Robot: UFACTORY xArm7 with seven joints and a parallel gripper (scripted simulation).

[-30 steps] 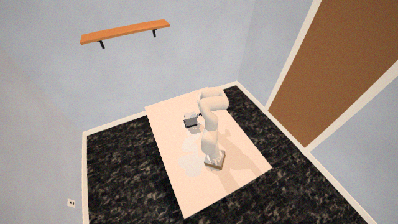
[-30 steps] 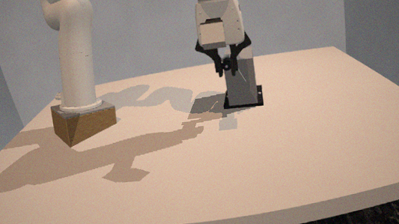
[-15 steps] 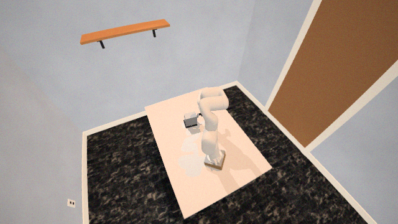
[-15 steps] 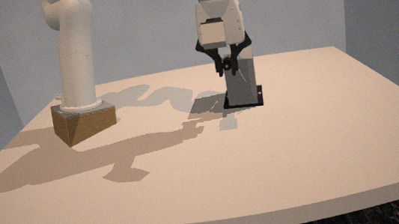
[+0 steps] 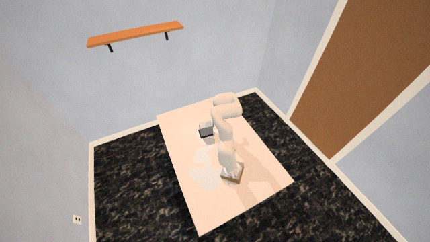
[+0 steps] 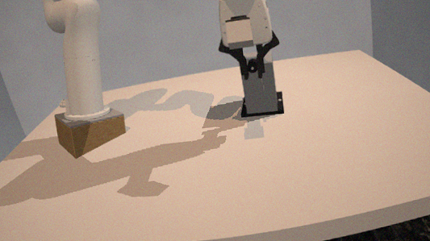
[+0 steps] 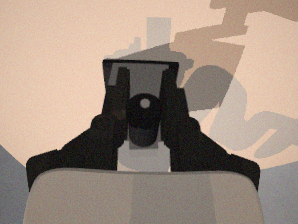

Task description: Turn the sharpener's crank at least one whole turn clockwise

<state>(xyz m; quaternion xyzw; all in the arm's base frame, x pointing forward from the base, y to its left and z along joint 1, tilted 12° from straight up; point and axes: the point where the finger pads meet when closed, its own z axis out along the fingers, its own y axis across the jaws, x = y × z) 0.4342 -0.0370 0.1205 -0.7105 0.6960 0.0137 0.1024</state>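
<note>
Now: hand 2 cm to the right of the black crank knob.
</note>
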